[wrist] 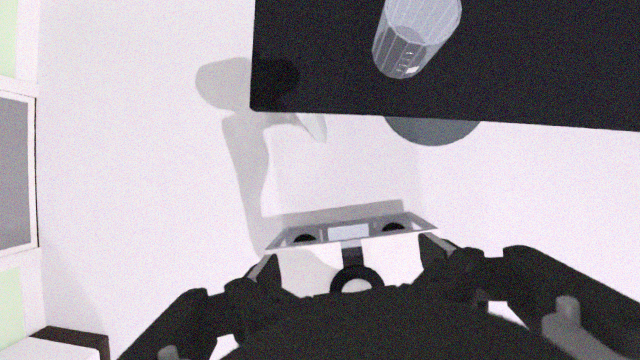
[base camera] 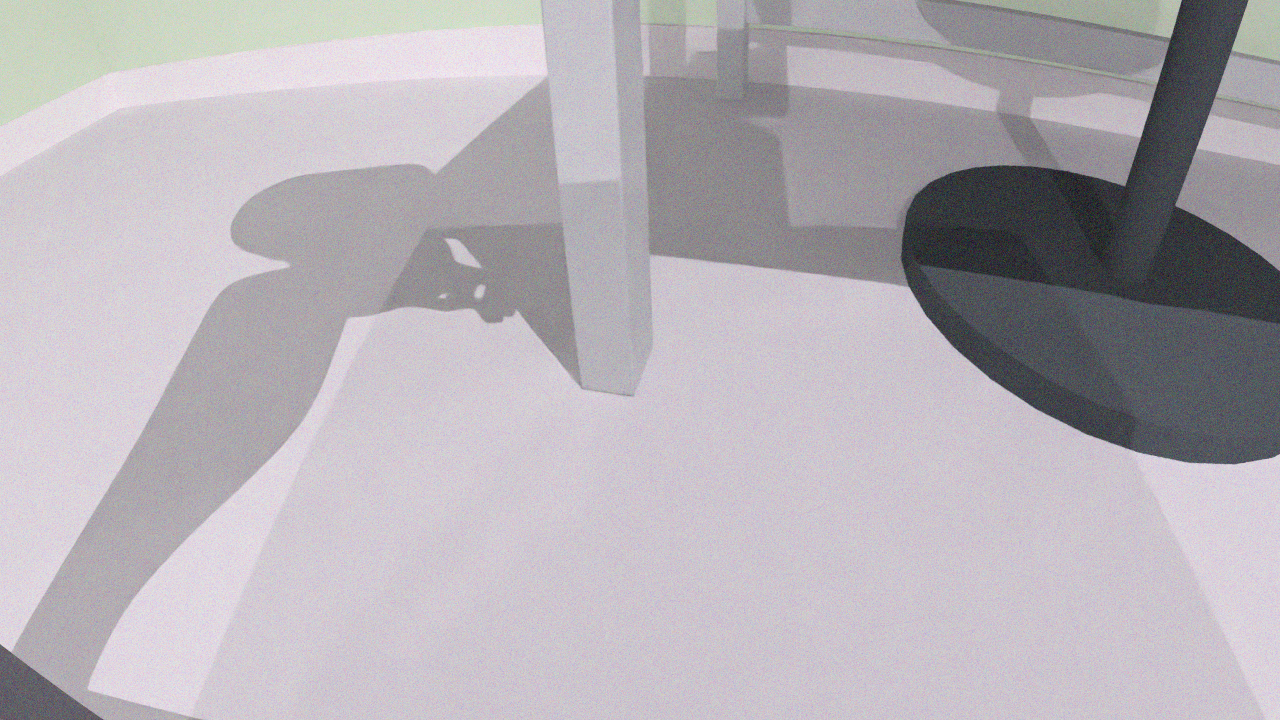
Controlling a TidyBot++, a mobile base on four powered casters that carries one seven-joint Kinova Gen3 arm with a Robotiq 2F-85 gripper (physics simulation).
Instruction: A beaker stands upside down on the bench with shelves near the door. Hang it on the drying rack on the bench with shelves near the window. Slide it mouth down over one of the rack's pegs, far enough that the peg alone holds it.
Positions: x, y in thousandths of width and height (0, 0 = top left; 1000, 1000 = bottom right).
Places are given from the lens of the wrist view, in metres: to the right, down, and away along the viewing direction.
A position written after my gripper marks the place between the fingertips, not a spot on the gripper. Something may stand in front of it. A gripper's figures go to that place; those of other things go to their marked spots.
my gripper (wrist: 545, 721): 0.02, 0.05, 0.15
bench with shelves (wrist: 871, 196): 0.30, -0.14, 0.30
